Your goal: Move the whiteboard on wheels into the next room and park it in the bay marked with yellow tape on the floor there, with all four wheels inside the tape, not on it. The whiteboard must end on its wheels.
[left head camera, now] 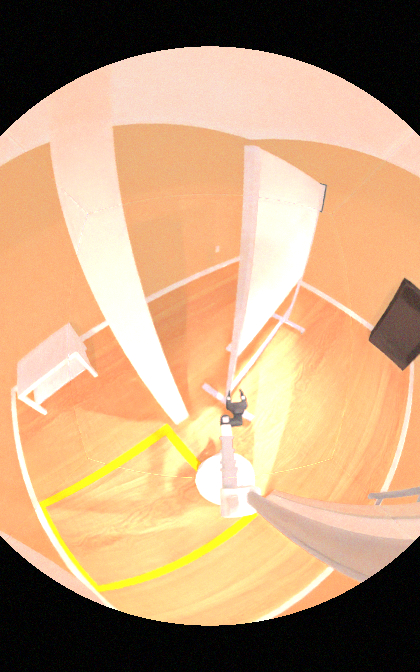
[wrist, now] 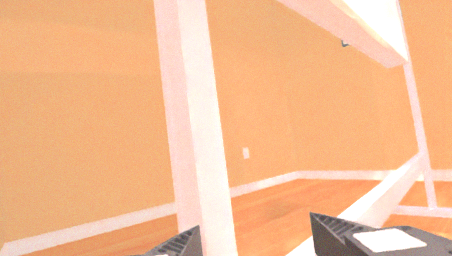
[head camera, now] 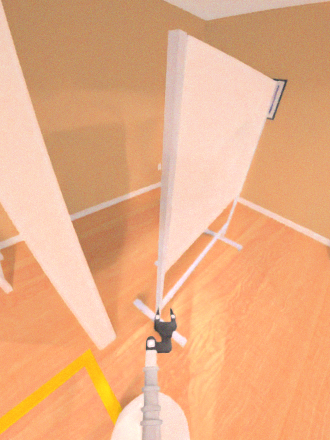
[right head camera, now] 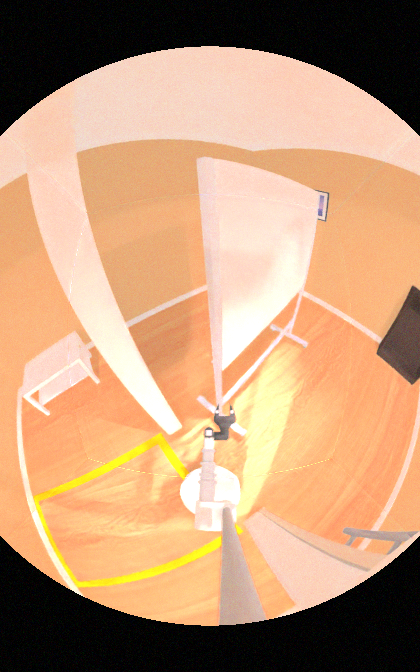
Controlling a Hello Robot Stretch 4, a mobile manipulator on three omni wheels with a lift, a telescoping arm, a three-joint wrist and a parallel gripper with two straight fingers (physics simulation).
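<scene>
The whiteboard stands upright on its wheeled stand, beyond the wall end. Its near upright post rises from the near foot bar. The wheels are too small to make out. My gripper is open, low at the near post. In the wrist view the post shows between the fingertips, close beside the left finger; contact cannot be told. The yellow tape marks a bay at the lower left, partly hidden by my base.
A white wall end stands left of the whiteboard, by the bay's corner. Another partition is at the lower right, with a grey rail. A white table stands left, a dark shelf right.
</scene>
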